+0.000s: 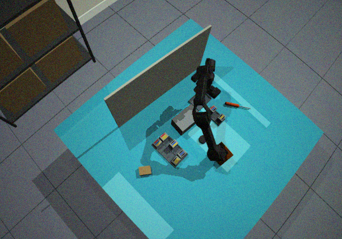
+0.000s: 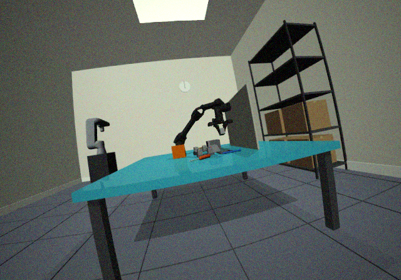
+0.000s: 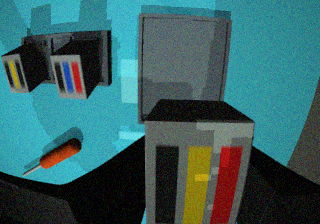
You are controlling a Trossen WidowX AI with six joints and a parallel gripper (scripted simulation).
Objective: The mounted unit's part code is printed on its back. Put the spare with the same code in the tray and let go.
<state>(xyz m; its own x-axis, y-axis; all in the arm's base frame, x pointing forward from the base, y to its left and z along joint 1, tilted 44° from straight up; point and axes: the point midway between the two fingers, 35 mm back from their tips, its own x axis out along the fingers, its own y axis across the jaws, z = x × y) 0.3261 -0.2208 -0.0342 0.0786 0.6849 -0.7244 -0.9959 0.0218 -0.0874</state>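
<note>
The grey tray is 14 cm below my gripper tip. Also, from my gripper tip: beige panel 20 cm ahead, 17 cm to the left, 8 cm above; then grey spare 3 cm above; then brown cardboard box 9 cm behind, 58 cm to the left, 13 cm below.
</note>
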